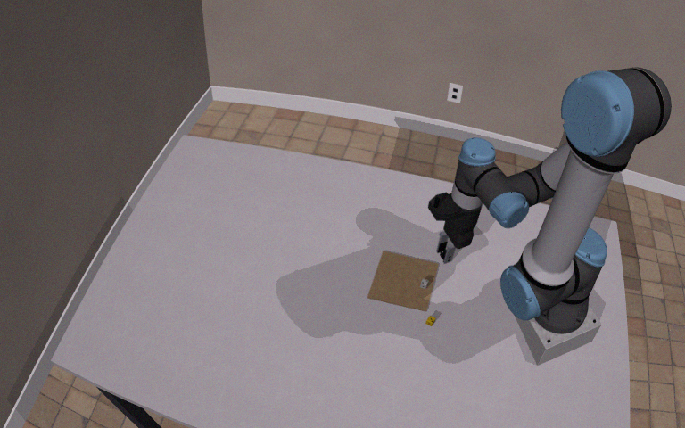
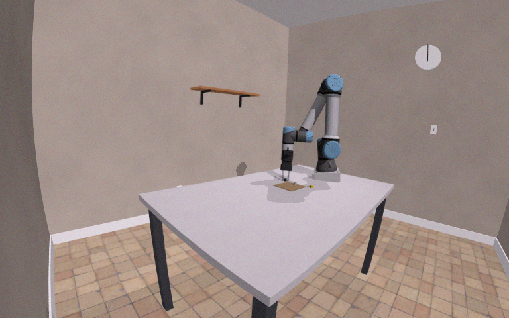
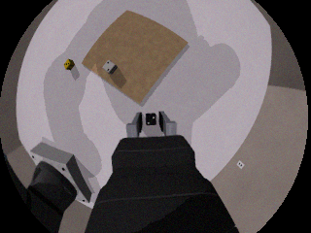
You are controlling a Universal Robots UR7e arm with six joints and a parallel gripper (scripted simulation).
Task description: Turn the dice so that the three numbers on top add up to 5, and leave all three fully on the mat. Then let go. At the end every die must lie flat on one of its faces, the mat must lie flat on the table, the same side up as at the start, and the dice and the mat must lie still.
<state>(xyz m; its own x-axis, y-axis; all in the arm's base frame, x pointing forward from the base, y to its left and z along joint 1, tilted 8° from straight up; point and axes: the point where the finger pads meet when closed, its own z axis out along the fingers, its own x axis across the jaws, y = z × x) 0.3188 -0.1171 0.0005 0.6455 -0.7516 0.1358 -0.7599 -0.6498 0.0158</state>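
Right now the black die is 10 mm below my hand. Also, from my hand: mat (80 mm ahead, 100 mm to the left, 20 mm below); white die (30 mm ahead, 100 mm to the left, 10 mm below); yellow die (10 mm behind, 200 mm to the left, 10 mm below).
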